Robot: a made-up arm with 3 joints. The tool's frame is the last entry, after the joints.
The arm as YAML. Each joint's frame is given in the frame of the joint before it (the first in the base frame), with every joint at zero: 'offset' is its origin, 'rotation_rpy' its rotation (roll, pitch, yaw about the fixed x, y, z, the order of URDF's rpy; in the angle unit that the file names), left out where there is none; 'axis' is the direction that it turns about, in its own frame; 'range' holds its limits. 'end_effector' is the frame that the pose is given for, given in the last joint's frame.
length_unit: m
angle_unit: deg
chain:
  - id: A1
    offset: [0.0, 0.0, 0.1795]
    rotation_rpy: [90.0, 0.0, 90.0]
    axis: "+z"
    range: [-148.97, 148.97]
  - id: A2
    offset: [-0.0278, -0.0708, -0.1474]
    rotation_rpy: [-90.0, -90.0, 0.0]
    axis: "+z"
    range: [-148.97, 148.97]
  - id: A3
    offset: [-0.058, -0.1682, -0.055]
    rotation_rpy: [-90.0, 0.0, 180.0]
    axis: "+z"
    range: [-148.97, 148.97]
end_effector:
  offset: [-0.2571, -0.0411, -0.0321]
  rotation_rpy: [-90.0, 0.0, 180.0]
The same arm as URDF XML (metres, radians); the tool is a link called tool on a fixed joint. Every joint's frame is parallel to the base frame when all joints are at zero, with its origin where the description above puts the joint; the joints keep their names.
<robot name="arm">
  <joint name="A1" type="revolute">
    <parent link="base_link"/>
    <child link="link1"/>
    <origin xyz="0.0000 0.0000 0.1795" rpy="0.0000 0.0000 0.0000"/>
    <axis xyz="1 0 0"/>
    <limit lower="-2.6000" upper="2.6000"/>
  </joint>
  <joint name="A2" type="revolute">
    <parent link="link1"/>
    <child link="link2"/>
    <origin xyz="-0.1474 -0.0278 -0.0708" rpy="0.0000 0.0000 0.0000"/>
    <axis xyz="0 0 1"/>
    <limit lower="-2.6000" upper="2.6000"/>
  </joint>
  <joint name="A3" type="revolute">
    <parent link="link2"/>
    <child link="link3"/>
    <origin xyz="-0.0580 -0.1682 -0.0550" rpy="0.0000 0.0000 0.0000"/>
    <axis xyz="0 -1 0"/>
    <limit lower="-2.6000" upper="2.6000"/>
  </joint>
  <joint name="tool_fixed" type="fixed">
    <parent link="link3"/>
    <child link="tool"/>
    <origin xyz="0.2571 0.0321 0.0411" rpy="0.0000 0.0000 0.0000"/>
  </joint>
  <link name="base_link"/>
  <link name="link1"/>
  <link name="link2"/>
  <link name="link3"/>
  <link name="tool"/>
</robot>

